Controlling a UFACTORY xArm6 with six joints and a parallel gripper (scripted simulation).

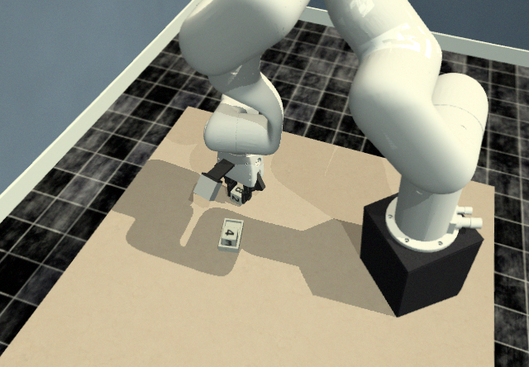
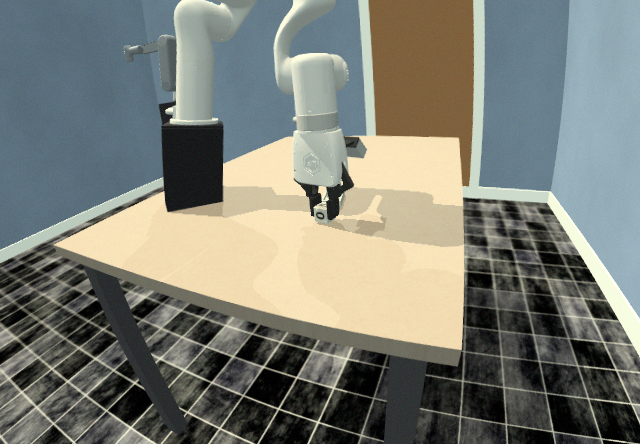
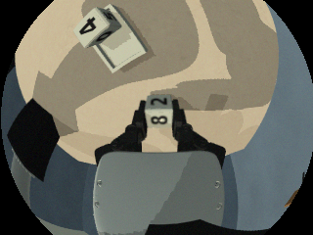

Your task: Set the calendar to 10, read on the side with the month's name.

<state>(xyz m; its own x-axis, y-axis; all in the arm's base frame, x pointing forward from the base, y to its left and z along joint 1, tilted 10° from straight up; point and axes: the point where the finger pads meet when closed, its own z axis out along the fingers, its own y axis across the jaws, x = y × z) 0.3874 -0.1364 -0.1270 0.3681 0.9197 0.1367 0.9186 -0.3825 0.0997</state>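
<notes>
My hand is 10 mm above the white cube. Round my hand: tray: 110 mm to the left, 20 mm below, 10 mm behind.
</notes>
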